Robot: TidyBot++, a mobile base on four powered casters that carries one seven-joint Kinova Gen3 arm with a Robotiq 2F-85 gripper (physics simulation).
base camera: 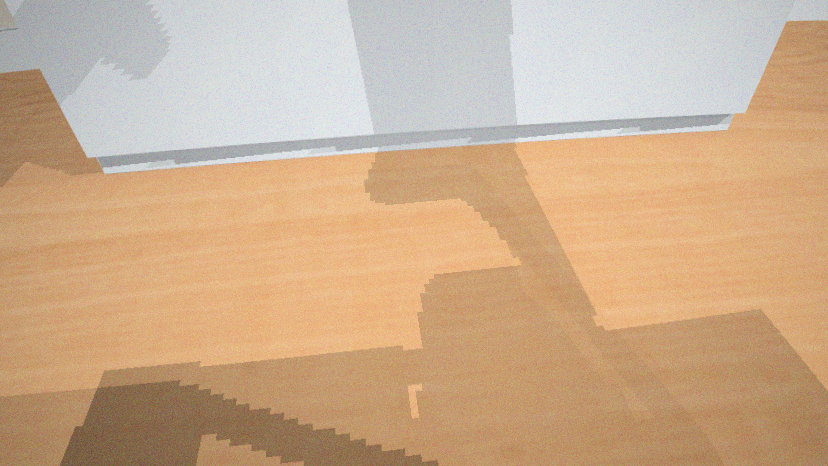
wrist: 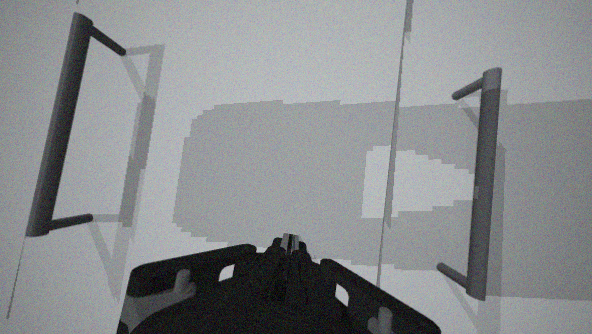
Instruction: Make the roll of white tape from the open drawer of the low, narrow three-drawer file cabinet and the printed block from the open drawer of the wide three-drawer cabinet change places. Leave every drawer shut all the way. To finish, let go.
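Note:
A white cabinet [base camera: 231,92] [wrist: 280,60] stands ahead, its foot showing in the base view. In the wrist view its front fills the picture, with two dark bar handles, one at the left [wrist: 61,125] and one at the right [wrist: 485,185]. A thin seam [wrist: 398,95] runs between two drawer fronts, which look about flush. Whether this is the wide or the narrow cabinet is not plain. My gripper [wrist: 289,245] is shut and empty, in front of the drawer face between the two handles. The white tape and the printed block do not show in either view.
The wooden floor [base camera: 231,260] lies before the cabinet, with shadows of the arm and base across it. More floor shows at both sides of the cabinet's foot. Part of a beige thing [base camera: 5,17] shows at the top left corner of the base view.

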